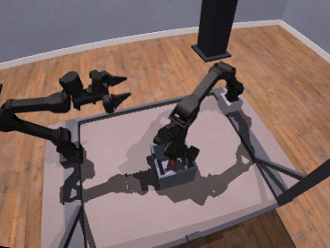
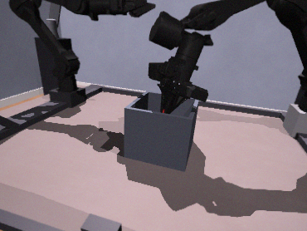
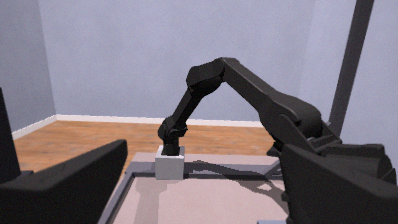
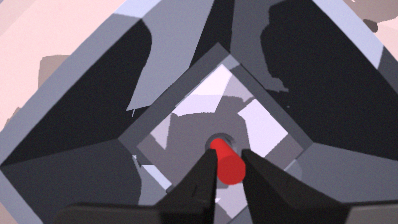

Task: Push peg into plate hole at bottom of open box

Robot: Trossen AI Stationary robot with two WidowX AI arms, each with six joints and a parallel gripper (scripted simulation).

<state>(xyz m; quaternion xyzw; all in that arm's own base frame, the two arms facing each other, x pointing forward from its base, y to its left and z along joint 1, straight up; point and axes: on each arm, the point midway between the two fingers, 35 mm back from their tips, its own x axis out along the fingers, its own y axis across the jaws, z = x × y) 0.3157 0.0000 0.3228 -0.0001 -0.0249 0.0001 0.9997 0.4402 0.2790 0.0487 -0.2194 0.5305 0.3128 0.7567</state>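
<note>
Right now the red peg is 1 cm behind my right hand, 1 cm to the left of it and 6 cm below it. The rest, counted from my right hand: light plate (1 cm behind, 1 cm to the left, 9 cm below).
</note>
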